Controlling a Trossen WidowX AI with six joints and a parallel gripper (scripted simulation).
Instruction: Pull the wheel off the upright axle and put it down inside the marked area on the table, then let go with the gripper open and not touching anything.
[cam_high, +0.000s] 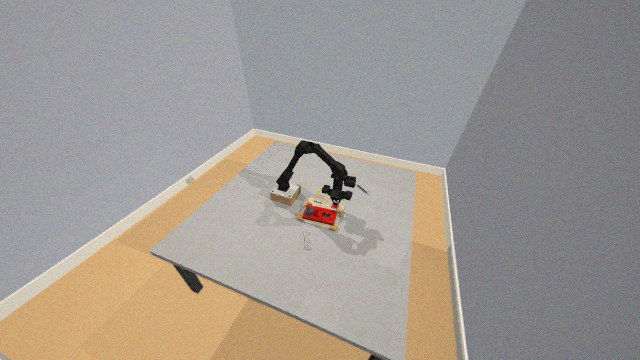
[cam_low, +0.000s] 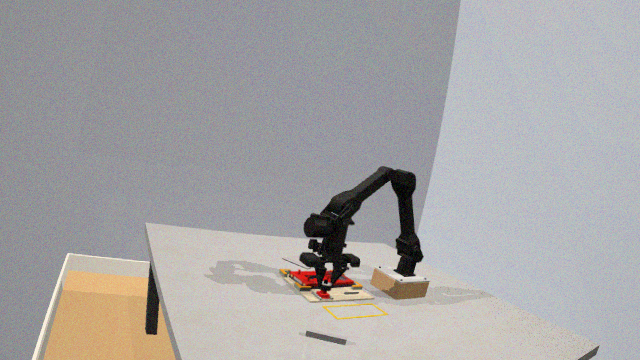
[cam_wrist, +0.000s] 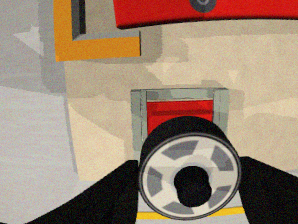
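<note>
The upright axle is 1 cm below my gripper tip. Also, from my gripper tip: dark bar 23 cm to the left, 14 cm ahead, 3 cm below; wheel right at my gripper tip.
</note>
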